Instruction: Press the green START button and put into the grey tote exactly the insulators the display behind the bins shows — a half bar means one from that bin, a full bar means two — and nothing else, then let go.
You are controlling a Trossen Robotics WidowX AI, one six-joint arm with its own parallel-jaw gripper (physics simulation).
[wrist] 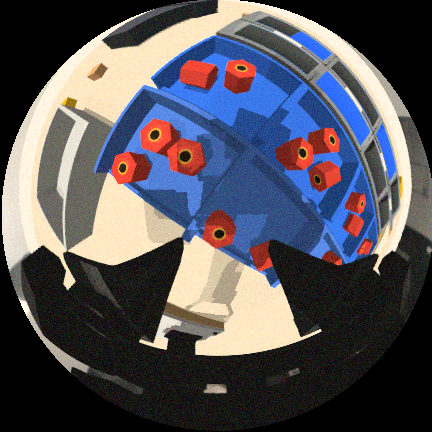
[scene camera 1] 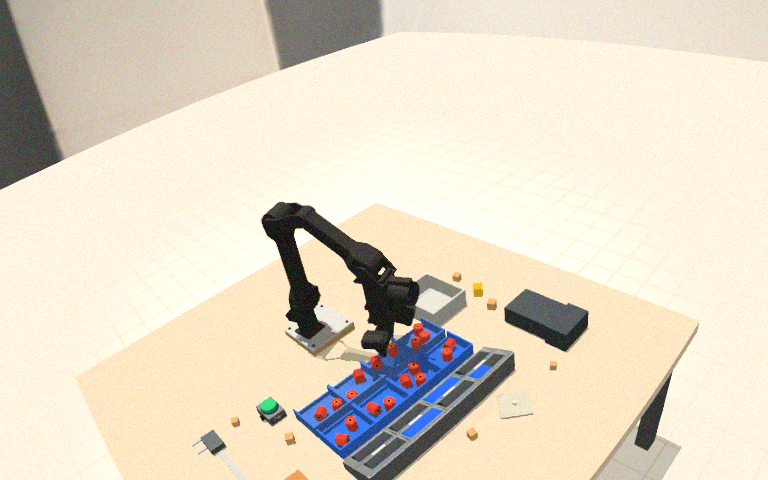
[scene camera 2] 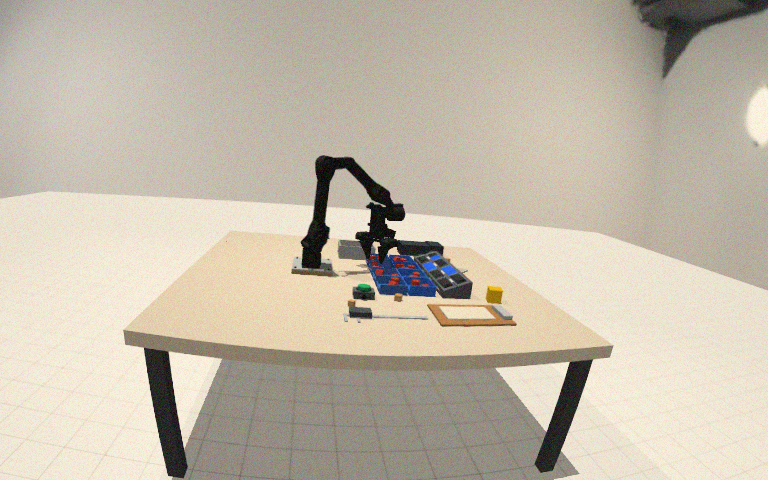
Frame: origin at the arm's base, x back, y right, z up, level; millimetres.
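Seen in the pictures: gripper, fingertip midpoint: [wrist: 226, 244] [scene camera 1: 387, 347] [scene camera 2: 374, 261]; arm's base, link origin: [wrist: 181, 336] [scene camera 1: 310, 329] [scene camera 2: 310, 265].
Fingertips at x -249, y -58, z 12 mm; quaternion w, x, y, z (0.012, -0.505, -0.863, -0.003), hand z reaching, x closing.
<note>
Pixels of each thing's top centre, then the offset from my fingertips to it. "spot": a spot on its surface instead.
- red insulator, top centre: [wrist: 218, 233] [scene camera 1: 391, 346] dx -4, dy -10, dz -2 mm
- display, surface spot: [scene camera 1: 399, 466] spot: dx -267, dy +257, dz -12 mm
- grey tote, top centre: [wrist: 47, 172] [scene camera 1: 429, 292] [scene camera 2: 356, 243] dx +35, dy -217, dz +20 mm
- green button, top centre: [scene camera 1: 267, 403] [scene camera 2: 364, 284] dx +100, dy +321, dz +7 mm
- black box, top centre: [scene camera 1: 545, 309] [scene camera 2: 420, 242] dx -283, dy -305, dz +22 mm
- caliper, top centre: [scene camera 1: 220, 460] [scene camera 2: 387, 312] dx +67, dy +501, dz -14 mm
- clipboard, surface spot: [scene camera 2: 444, 321] spot: dx -87, dy +535, dz -28 mm
My gripper [scene camera 1: 382, 352] [scene camera 2: 375, 259] [wrist: 226, 244] is open and empty, pointing down low over the arm-side row of the blue bins [scene camera 1: 327, 443] [scene camera 2: 421, 292] [wrist: 270, 185]. In the wrist view, a red insulator [wrist: 219, 227] stands in the second bin from the tote, just beyond the gap between the fingertips; another insulator [wrist: 260, 256] is partly hidden by the right finger. More red insulators lie in the other bins. The display [scene camera 1: 399, 466] [scene camera 2: 461, 290] shows one half and two full blue bars. The grey tote [scene camera 1: 449, 311] [scene camera 2: 351, 249] [wrist: 85, 195] shows bare floor. The green button [scene camera 1: 269, 405] [scene camera 2: 364, 287] is beyond the bins' other end.
A black box [scene camera 1: 543, 318] [scene camera 2: 420, 247] stands beyond the tote. Small orange cubes [scene camera 1: 491, 303] [scene camera 2: 398, 297] and yellow blocks [scene camera 1: 478, 289] [scene camera 2: 494, 294] are scattered around. A caliper [scene camera 1: 212, 442] [scene camera 2: 360, 312] and a clipboard [scene camera 2: 444, 321] lie past the button end.
</note>
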